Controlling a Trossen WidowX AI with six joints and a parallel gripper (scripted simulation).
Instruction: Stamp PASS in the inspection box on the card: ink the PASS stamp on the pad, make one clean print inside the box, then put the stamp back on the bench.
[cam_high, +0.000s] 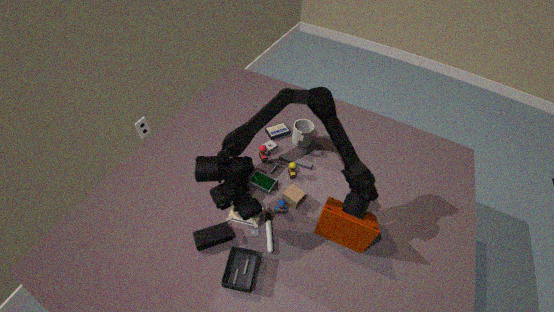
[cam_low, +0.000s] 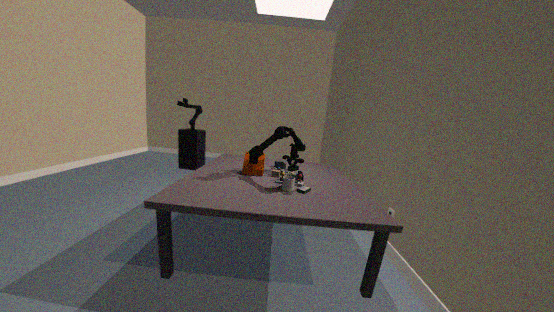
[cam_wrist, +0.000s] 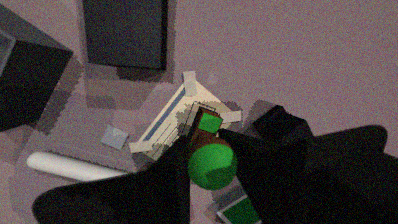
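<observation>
The cream card lies 50 mm below my gripper tip and 20 mm behind it. Also, from my gripper tip: black box 120 mm to the left, 30 mm below, 20 mm ahead; green stamp right at my gripper tip; white marker 110 mm behind, 30 mm below.
</observation>
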